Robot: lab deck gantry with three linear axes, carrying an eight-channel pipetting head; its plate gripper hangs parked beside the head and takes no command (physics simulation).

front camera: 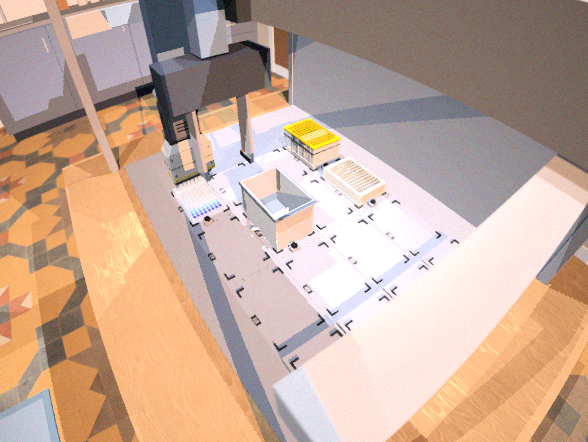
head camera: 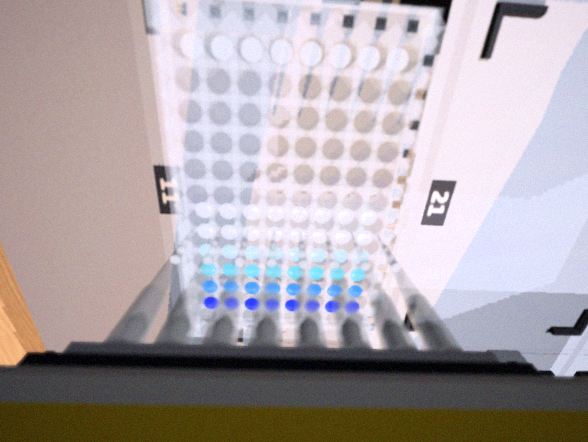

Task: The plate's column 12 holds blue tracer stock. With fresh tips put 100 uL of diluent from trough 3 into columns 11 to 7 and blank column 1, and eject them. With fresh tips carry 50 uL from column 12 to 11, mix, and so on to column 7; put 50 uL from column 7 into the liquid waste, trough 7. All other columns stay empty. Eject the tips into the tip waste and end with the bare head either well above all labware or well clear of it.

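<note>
The clear plate [front camera: 196,217] [head camera: 169,75] lies under the head. In the head view, column 12 [head camera: 291,305] is dark blue, column 11 [head camera: 293,288] mid blue, column 10 [head camera: 294,272] cyan and column 9 [head camera: 295,254] pale cyan. Columns 8 [head camera: 299,234] and 7 [head camera: 299,216] look almost colourless, and column 1 [head camera: 281,51] is whitish. The pipetting head [front camera: 187,156] carries pale, see-through tips, their ends above the plate; their contents are hard to tell. The parked plate gripper [front camera: 226,166] hangs beside the head, its two paddles apart with nothing between them.
An open-topped tip waste bin [front camera: 295,231] stands beside the plate. The white trough block [front camera: 372,193] stands beyond it, and the yellow-topped tip rack [front camera: 327,154] at the back, with some pale gaps in its top. Black slot labels 11 [head camera: 165,190] and 21 [head camera: 438,203] flank the plate.
</note>
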